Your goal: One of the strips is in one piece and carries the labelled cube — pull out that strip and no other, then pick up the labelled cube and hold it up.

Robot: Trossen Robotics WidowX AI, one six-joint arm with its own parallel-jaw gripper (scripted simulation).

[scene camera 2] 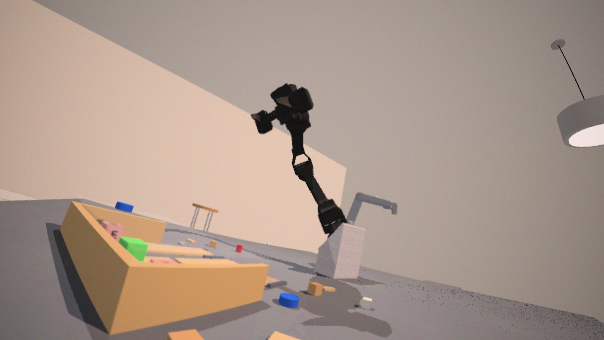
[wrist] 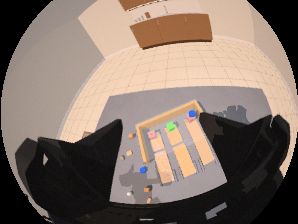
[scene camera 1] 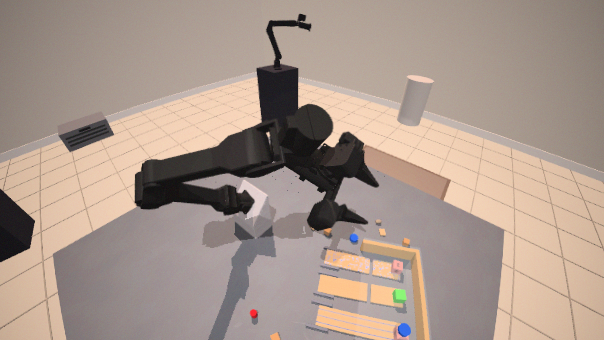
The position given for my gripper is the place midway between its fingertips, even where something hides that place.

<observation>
My gripper (scene camera 1: 372, 204) is open, with nothing in its grasp.
My gripper is seen too in scene camera 2 (scene camera 2: 263, 108) and in the wrist view (wrist: 162, 120).
</observation>
